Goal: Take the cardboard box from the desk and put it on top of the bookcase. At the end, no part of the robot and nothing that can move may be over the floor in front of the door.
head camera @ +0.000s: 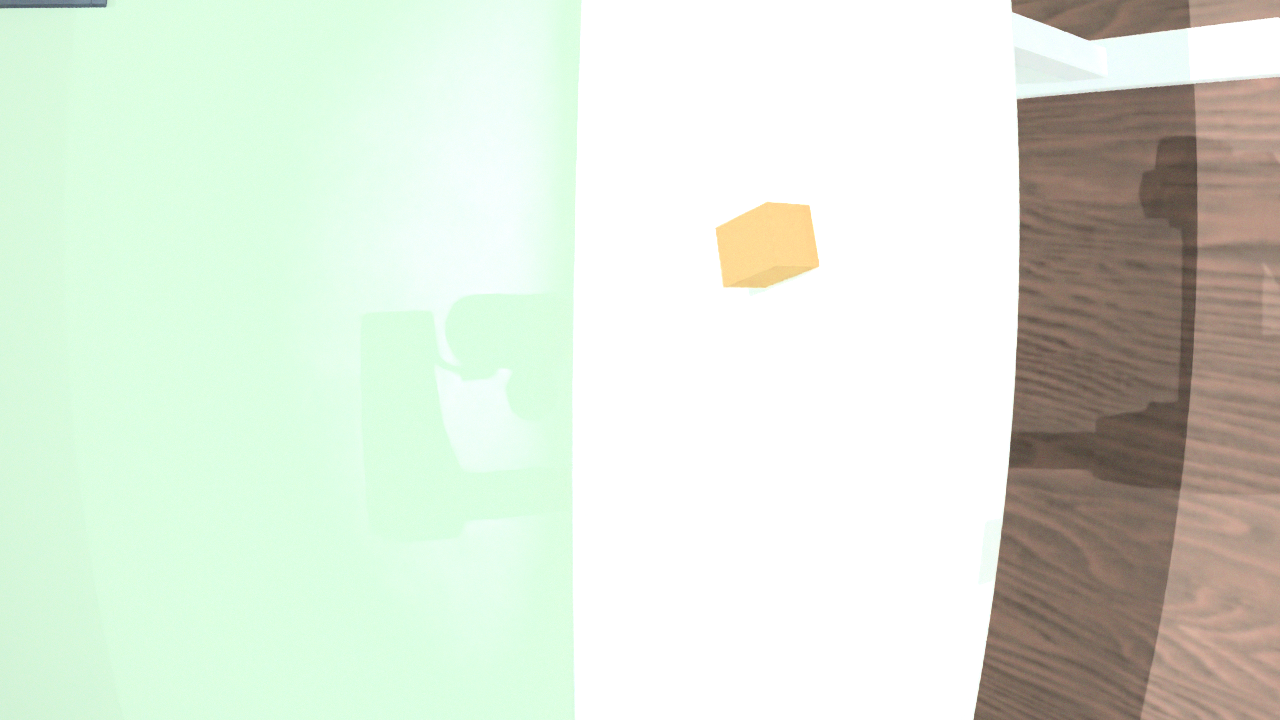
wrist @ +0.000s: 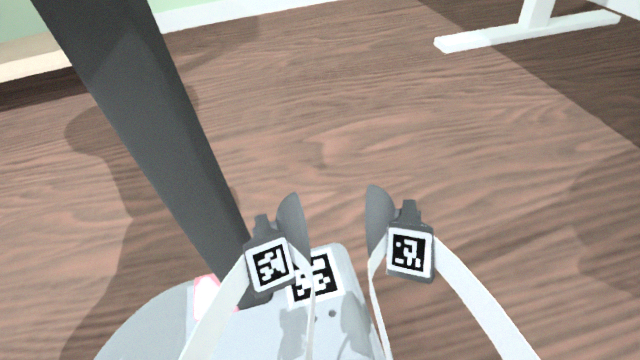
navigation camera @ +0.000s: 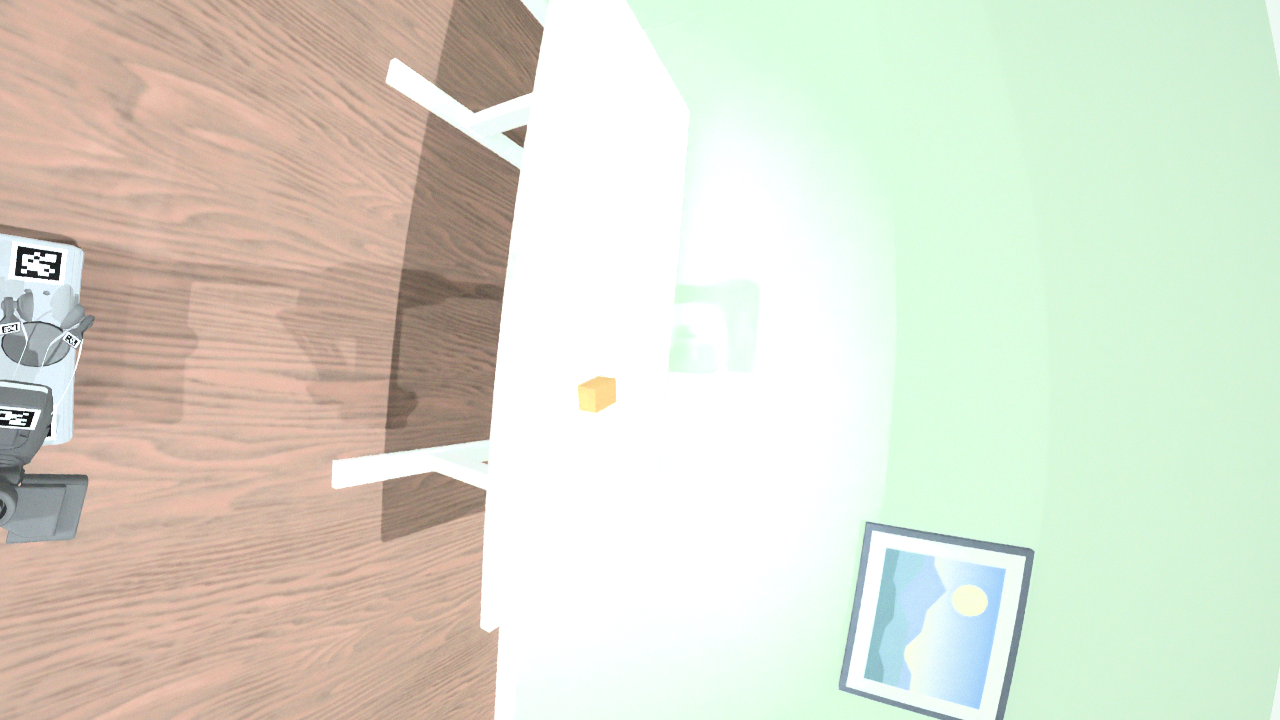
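Pixels of known places: gripper, between the fingertips: (wrist: 335, 214) (navigation camera: 55, 300); robot's base, origin of its link: (navigation camera: 37, 339).
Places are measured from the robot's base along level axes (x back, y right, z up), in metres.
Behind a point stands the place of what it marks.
The cardboard box (head camera: 768, 243) {x -0.785, y 0.037, z 0.771 m} (navigation camera: 597, 394) {x -0.783, y 0.032, z 0.771 m}, small and orange-tan, stands on the white desk (head camera: 805, 501) {x -0.785, y -0.207, z 0.721 m} (navigation camera: 586, 223) {x -0.752, y -0.355, z 0.721 m}. In the navigation camera view it is near the middle of the desk's depth. My gripper (navigation camera: 51, 308) {x -0.022, y -0.071, z 0.334 m} (wrist: 335, 214) {x -0.022, y -0.071, z 0.334 m} is open, with nothing between its fingertips. It hangs low over my own base (wrist: 240, 335) {x 0.084, y -0.088, z 0.160 m}, well away from the desk and the box. Neither the bookcase's top nor the door can be made out in these views.
White desk feet (navigation camera: 371, 471) (wrist: 525, 35) {x -0.895, y -0.843, z 0.015 m} reach out over the wooden floor. A framed picture (navigation camera: 939, 617) {x -1.307, y 0.616, z 1.637 m} hangs on the green wall. A pale wooden edge (wrist: 32, 65) {x 0.724, y -1.119, z 0.151 m} shows at the upper left of the wrist view, beyond my dark mast (wrist: 150, 125) {x 0.064, y -0.116, z 0.391 m}; I cannot tell what it belongs to.
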